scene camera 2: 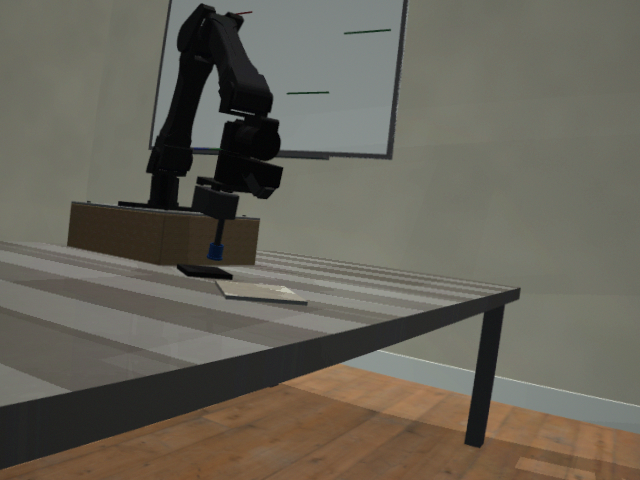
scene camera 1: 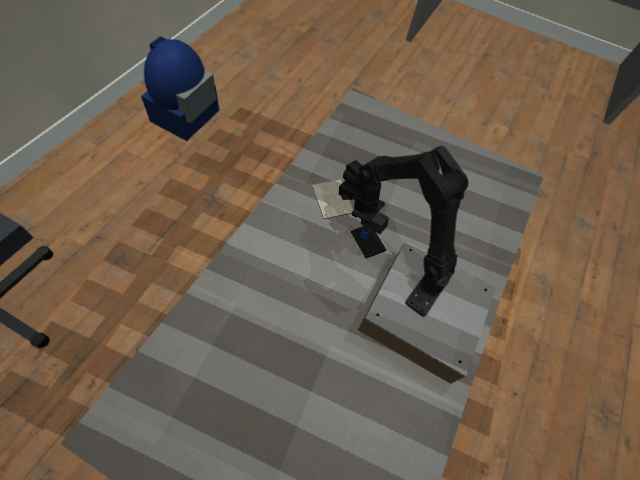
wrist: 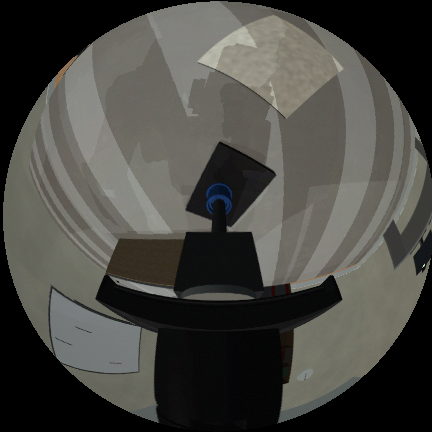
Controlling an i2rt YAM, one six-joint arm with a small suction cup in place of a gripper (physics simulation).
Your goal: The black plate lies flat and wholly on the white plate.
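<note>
In scene camera 2 you'd see my suction cup [scene camera 2: 215, 252], which holds nothing, and a white plate [scene camera 2: 230, 290] that rests on the table. Scene camera 1 shows the white plate [scene camera 1: 331, 204] and my suction cup [scene camera 1: 371, 218] too. The wrist view has the white plate [wrist: 283, 67] again, and my suction cup [wrist: 218, 189], which is 4 cm from the middle of a black plate [wrist: 246, 177], above it.
</note>
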